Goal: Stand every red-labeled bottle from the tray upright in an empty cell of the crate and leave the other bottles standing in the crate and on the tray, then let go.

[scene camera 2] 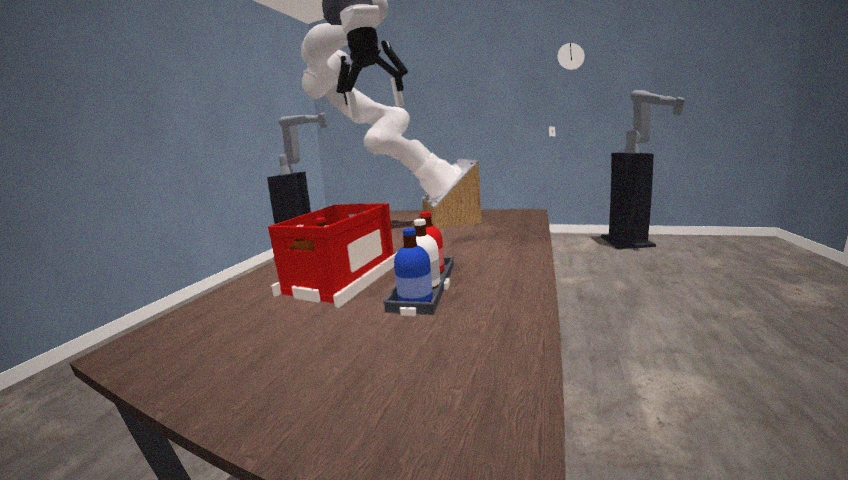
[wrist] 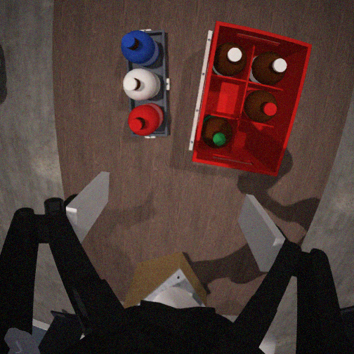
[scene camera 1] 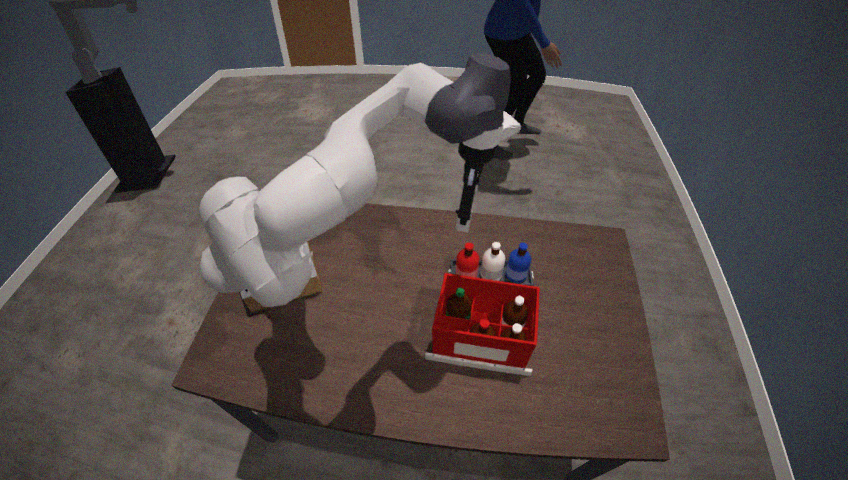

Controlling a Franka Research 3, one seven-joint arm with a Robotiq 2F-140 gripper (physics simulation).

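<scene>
The red bottle (scene camera 1: 467,261) (scene camera 2: 437,240) (wrist: 147,118) stands upright at one end of the dark tray (scene camera 2: 395,306) (wrist: 165,112), beside the white bottle (scene camera 1: 493,261) (wrist: 146,85); the blue bottle (scene camera 1: 518,264) (scene camera 2: 412,273) (wrist: 141,49) is at the other end. The red crate (scene camera 1: 443,342) (scene camera 2: 297,261) (wrist: 296,107) holds a green-capped bottle (scene camera 1: 458,306) (wrist: 212,130), a red-capped brown bottle (scene camera 1: 484,324) (wrist: 256,104) and two white-capped ones. In the wrist view its left-middle and lower-right cells are empty. My gripper (scene camera 1: 462,226) (scene camera 2: 376,110) (wrist: 176,198) is open and empty, high above the table.
White strips (scene camera 1: 476,364) (wrist: 201,90) run along the crate's base. The crate's walls and dividers stand close beside the tray. The arm's wooden base block (scene camera 2: 464,196) (wrist: 142,275) is on the table (scene camera 1: 571,410). A person (scene camera 1: 516,53) stands on the floor beyond the table.
</scene>
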